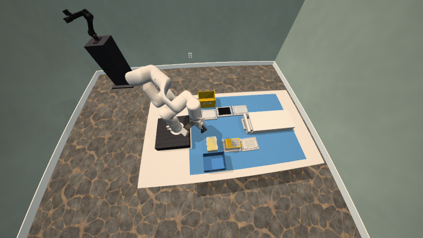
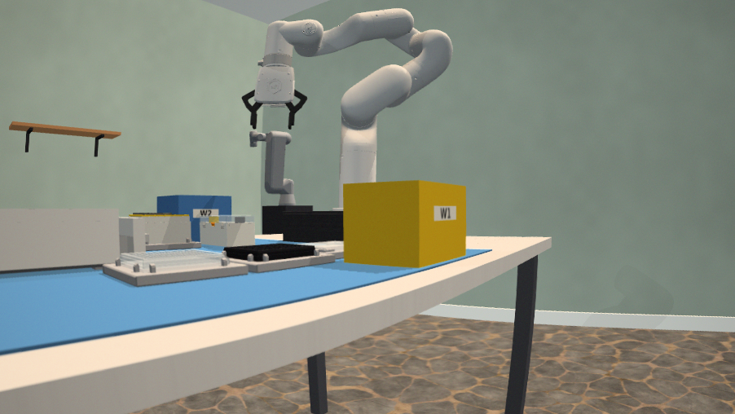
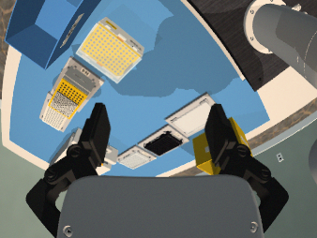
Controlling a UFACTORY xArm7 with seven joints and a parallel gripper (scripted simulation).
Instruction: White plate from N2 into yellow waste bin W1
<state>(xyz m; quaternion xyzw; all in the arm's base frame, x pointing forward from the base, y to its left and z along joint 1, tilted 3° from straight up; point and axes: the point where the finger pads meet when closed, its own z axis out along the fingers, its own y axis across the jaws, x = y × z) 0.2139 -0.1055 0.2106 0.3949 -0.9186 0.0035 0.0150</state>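
The white plate is 46 cm ahead of my hand, 27 cm below it and 6 cm to the right of it. Also, from my hand: blue bin W2: 26 cm below, 20 cm to the right, 11 cm ahead; black plate: 32 cm to the left, 27 cm below, 26 cm ahead; yellow rack: 28 cm ahead, 24 cm below, 6 cm to the right.
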